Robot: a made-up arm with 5 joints. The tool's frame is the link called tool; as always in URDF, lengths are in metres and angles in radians.
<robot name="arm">
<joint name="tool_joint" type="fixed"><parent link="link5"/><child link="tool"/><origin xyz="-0.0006 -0.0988 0.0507" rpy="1.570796 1.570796 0"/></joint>
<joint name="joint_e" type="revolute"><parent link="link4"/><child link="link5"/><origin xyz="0.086 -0.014 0.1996" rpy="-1.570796 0 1.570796"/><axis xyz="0 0 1"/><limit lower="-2.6" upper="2.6"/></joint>
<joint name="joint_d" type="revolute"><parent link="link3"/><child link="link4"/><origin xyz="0.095 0.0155 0.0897" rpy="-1.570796 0 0"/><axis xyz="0 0 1"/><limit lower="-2.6" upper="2.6"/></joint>
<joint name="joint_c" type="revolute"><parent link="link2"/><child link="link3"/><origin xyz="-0.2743 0.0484 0.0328" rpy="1.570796 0 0"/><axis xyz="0 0 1"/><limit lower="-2.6" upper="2.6"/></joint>
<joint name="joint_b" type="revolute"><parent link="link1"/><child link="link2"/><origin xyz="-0.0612 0.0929 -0.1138" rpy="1.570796 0 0"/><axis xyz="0 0 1"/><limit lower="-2.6" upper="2.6"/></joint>
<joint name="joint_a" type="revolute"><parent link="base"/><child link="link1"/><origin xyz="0 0 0.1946" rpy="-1.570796 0 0"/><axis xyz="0 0 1"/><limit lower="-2.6" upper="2.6"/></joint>
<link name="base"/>
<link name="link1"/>
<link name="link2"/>
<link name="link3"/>
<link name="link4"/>
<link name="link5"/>
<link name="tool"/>
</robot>
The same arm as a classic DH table. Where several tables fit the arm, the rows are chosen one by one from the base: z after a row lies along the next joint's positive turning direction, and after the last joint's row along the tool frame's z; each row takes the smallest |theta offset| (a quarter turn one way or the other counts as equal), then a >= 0, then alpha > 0; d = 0 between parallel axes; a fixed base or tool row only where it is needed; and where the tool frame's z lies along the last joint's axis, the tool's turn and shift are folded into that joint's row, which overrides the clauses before.
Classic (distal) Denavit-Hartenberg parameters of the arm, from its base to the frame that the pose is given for. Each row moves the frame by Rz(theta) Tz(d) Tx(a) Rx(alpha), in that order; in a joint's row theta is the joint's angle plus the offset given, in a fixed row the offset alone. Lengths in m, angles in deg.
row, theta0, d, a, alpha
base (fixed), 0, 0.1946, 0, -90
joint_a, 0, -0.1138, -0.0612, 90
joint_b, 0, -0.0601, -0.2743, 90
joint_c, 0, 0.0413, 0.095, -90
joint_d, -90, 0.2151, 0.014, 90
joint_e, 0, -0.0353, 0.0006, -90
tool (fixed), 90, 0.0988, 0, 0
Joint limits (deg, base to tool): -148.97..148.97 -148.97..148.97 -148.97..148.97 -148.97..148.97 -148.97..148.97

